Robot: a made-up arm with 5 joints.
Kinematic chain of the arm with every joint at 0, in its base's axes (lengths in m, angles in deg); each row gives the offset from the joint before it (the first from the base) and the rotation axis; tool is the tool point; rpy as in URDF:
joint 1: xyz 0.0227 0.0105 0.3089 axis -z
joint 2: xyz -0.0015 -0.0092 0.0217 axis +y
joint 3: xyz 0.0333 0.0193 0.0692 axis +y
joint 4: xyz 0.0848 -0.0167 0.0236 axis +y
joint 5: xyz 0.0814 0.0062 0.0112 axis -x
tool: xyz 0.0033 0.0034 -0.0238 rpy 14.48 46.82 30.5
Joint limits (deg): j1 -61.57..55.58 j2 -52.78..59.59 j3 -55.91..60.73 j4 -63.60..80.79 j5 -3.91..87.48
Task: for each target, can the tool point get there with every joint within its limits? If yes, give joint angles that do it. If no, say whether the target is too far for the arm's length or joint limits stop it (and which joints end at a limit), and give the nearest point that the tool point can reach.
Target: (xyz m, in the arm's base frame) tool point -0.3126 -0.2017 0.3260
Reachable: no: too far | nearest point -0.1231 -0.0818 0.4764 | short by 0.270 m
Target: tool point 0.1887 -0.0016 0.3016
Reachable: yes | joints 3.46 9.60 15.31 31.13 12.14
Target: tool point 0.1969 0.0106 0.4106
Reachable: yes | joints -7.20 -24.43 40.04 -17.71 70.85
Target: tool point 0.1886 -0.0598 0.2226
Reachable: yes | joints 22.50 44.88 14.87 -10.92 10.61
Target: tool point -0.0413 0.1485 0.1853
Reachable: no: joint limits stop it (at a limit: joint 1, joint 5) | nearest point 0.0619 0.0926 0.1853 | short by 0.117 m
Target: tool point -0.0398 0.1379 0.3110
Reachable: no: joint limits stop it (at a limit: joint 1, joint 5) | nearest point 0.0578 0.0851 0.3110 | short by 0.111 m
